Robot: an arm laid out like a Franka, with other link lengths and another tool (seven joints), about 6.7 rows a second.
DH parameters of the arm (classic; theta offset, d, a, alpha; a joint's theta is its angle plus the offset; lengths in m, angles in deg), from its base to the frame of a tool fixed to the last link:
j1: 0 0.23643 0 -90
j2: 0 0 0 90
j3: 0 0.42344 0.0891 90
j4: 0 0 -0.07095 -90
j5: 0 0.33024 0 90
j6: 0 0 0.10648 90
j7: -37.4 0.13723 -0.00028 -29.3
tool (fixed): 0 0.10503 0 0
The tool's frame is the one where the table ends.
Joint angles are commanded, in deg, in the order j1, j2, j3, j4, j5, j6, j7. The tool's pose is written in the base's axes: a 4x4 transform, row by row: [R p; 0 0 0 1], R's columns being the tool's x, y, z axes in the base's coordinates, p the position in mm. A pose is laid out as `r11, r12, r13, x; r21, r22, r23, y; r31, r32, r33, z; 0, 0, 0, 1`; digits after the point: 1 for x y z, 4 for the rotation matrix.
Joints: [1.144 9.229 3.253 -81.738 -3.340 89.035 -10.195]
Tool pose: 0.6154, 0.7014, 0.3597, 625.7; 0.7860, -0.5120, -0.3464, -2.9; -0.0589, 0.4959, -0.8664, 474.0; 0, 0, 0, 1
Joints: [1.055 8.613 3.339 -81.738 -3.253 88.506 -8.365]
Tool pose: 0.6407, 0.6829, 0.3509, 619.9; 0.7657, -0.5346, -0.3577, -4.2; -0.0567, 0.4978, -0.8654, 479.5; 0, 0, 0, 1
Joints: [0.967 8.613 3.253 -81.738 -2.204 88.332 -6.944]
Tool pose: 0.6617, 0.6692, 0.3380, 618.0; 0.7483, -0.5619, -0.3525, -2.9; -0.0460, 0.4862, -0.8726, 478.3; 0, 0, 0, 1
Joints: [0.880 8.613 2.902 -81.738 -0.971 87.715 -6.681]
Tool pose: 0.6705, 0.6678, 0.3231, 615.0; 0.7408, -0.5796, -0.3394, -2.7; -0.0394, 0.4669, -0.8834, 476.0; 0, 0, 0, 1
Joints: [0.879 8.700 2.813 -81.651 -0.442 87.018 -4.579]
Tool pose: 0.6979, 0.6508, 0.2989, 611.3; 0.7149, -0.6078, -0.3457, -3.0; -0.0433, 0.4549, -0.8895, 473.9; 0, 0, 0, 1
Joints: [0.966 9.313 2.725 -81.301 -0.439 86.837 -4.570]
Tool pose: 0.6977, 0.6542, 0.2919, 614.1; 0.7147, -0.6079, -0.3459, -2.9; -0.0488, 0.4500, -0.8917, 469.8; 0, 0, 0, 1
